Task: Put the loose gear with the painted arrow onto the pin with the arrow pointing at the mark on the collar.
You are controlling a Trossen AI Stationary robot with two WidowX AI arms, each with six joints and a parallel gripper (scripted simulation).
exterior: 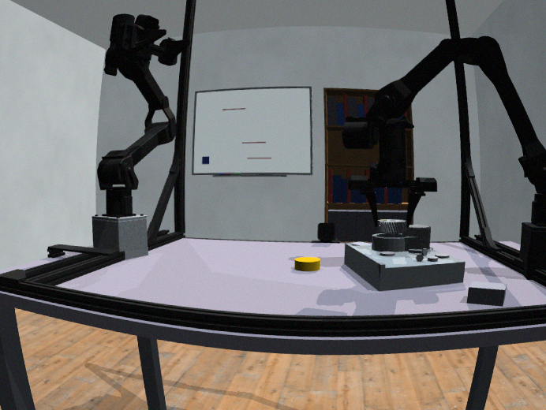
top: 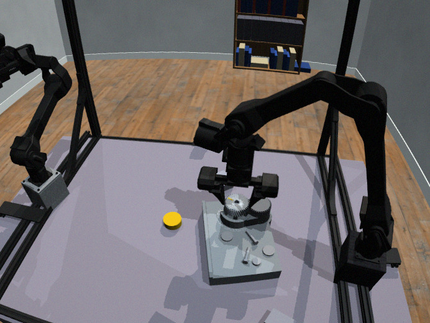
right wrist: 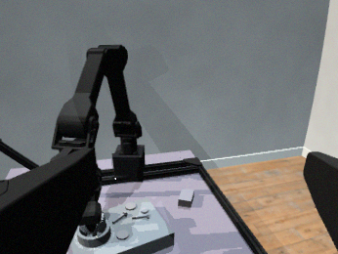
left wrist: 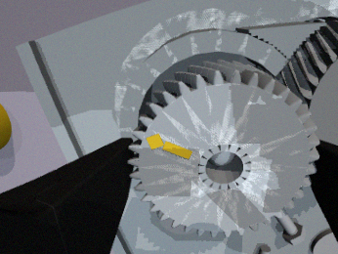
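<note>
Now: left hand 3 cm above the gear. The rest, counted from my left hand: yellow disc (4 cm ahead, 17 cm to the right, 11 cm below); pin (7 cm below).
</note>
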